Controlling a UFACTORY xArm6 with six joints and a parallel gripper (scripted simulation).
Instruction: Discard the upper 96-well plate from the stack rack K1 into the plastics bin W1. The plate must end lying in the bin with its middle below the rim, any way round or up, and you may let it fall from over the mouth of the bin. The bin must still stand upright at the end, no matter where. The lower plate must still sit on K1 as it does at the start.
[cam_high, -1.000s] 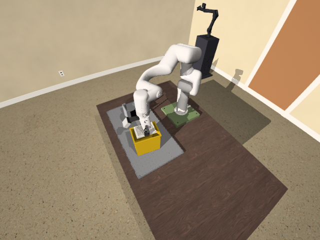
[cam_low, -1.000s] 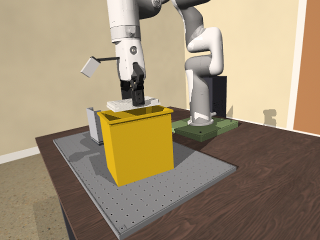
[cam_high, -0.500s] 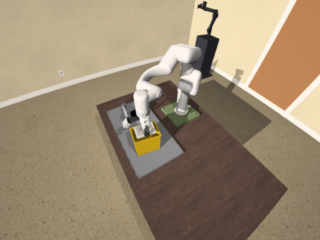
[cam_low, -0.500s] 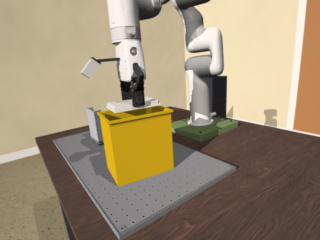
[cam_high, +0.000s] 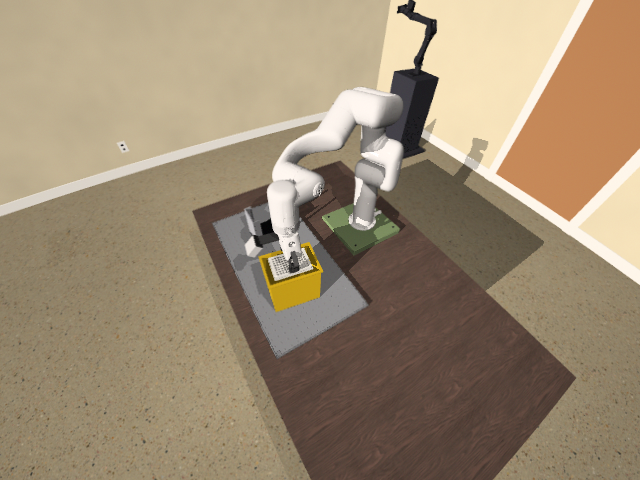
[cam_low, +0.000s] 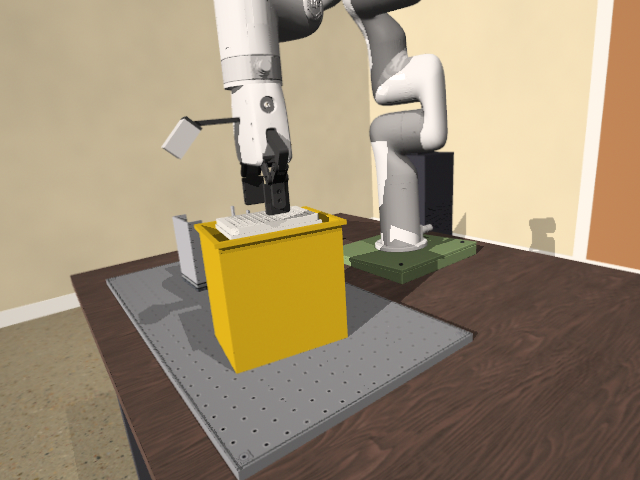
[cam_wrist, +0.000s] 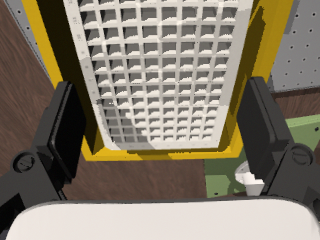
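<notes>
My hand is 30 mm above the white 96-well plate. The rest, counted from my hand: yellow plastics bin W1: 120 mm below.
</notes>
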